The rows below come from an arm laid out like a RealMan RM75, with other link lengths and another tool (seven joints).
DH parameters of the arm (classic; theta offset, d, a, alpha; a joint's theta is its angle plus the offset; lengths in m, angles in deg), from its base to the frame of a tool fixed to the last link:
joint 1: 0 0.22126 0 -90
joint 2: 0 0 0 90
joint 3: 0 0.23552 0 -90
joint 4: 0 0 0 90
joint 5: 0 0.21 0 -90
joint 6: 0 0 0 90
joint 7: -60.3 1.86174 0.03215 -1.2
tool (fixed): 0 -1.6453 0 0
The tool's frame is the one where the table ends.
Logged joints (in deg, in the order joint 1, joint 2, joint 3, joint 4, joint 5, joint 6, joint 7), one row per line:
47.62, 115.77, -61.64, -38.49, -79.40, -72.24, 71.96
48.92, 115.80, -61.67, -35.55, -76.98, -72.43, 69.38
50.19, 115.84, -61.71, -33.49, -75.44, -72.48, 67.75
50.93, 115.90, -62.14, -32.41, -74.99, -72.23, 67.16
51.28, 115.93, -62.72, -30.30, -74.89, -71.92, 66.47
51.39, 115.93, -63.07, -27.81, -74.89, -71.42, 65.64
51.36, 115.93, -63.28, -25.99, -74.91, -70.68, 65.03
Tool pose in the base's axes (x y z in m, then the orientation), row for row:
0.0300, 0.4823, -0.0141, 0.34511, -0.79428, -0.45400, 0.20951
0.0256, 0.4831, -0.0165, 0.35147, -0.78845, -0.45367, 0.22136
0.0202, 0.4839, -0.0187, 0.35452, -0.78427, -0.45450, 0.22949
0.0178, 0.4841, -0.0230, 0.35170, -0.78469, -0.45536, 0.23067
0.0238, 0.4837, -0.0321, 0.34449, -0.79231, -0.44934, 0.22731
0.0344, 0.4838, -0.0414, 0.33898, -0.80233, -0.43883, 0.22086
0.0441, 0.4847, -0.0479, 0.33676, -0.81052, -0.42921, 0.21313
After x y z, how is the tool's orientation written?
As a quaternion, w x y z.
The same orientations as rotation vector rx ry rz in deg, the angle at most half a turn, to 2 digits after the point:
-118.16, -67.54, 31.17
-116.93, -67.28, 32.83
-116.14, -67.31, 33.99
-116.36, -67.53, 34.21
-117.90, -66.86, 33.83
-119.71, -65.48, 32.95
-121.06, -64.11, 31.83

